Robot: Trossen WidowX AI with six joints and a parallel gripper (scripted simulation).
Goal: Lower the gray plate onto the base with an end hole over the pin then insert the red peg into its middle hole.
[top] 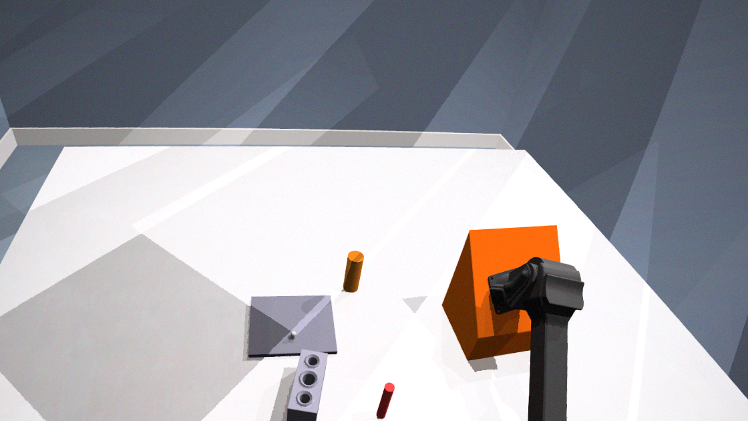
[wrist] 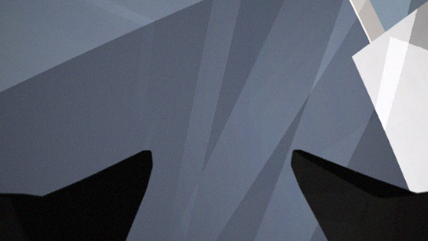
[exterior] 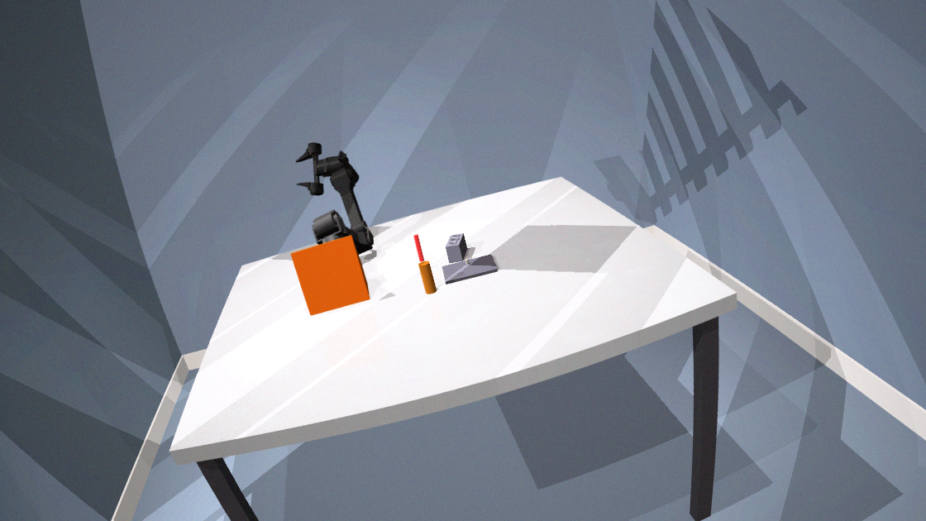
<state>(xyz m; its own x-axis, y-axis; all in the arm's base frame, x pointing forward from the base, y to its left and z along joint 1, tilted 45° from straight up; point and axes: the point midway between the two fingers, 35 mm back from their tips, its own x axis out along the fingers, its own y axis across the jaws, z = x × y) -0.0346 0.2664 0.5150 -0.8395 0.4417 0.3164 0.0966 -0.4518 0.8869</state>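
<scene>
My gripper tip is 54 cm to the left of the gray plate, 38 cm short of it and 26 cm above it. Also, from my gripper tip: orange cylinder (73 cm to the right, 26 cm below, 25 cm ahead); then gray base (66 cm to the right, 38 cm ahead, 29 cm below); then red peg (48 cm to the right, 29 cm ahead, 26 cm below).
</scene>
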